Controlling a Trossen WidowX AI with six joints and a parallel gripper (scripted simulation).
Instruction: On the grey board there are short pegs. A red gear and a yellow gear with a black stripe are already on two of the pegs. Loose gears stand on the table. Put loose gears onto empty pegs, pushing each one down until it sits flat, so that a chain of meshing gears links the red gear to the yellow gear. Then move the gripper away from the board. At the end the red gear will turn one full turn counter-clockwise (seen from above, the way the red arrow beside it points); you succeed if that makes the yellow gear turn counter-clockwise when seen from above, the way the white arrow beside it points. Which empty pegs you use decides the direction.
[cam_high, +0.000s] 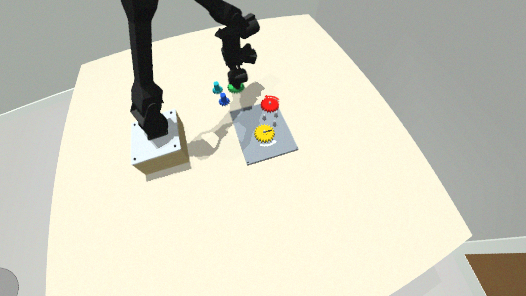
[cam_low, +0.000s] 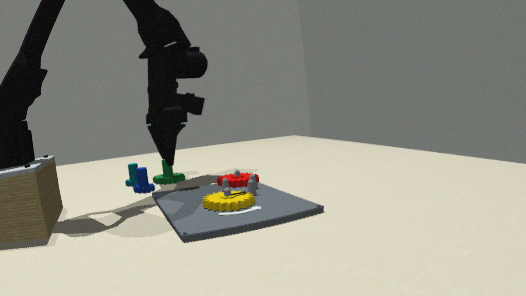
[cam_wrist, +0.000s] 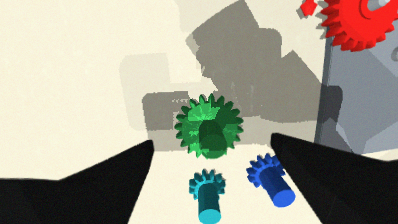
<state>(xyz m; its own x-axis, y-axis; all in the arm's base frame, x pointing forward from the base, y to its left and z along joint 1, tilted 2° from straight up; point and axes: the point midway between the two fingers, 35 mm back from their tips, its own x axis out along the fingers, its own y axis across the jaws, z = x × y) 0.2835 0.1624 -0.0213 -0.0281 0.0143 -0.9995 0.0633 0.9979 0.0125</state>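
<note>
The green gear is 20 mm below my gripper tip. Round my gripper tip: teal gear (70 mm behind, 10 mm to the left, 20 mm below); red gear (90 mm ahead, 130 mm to the right, 20 mm below); blue gear (60 mm behind, 60 mm to the right, 20 mm below).
</note>
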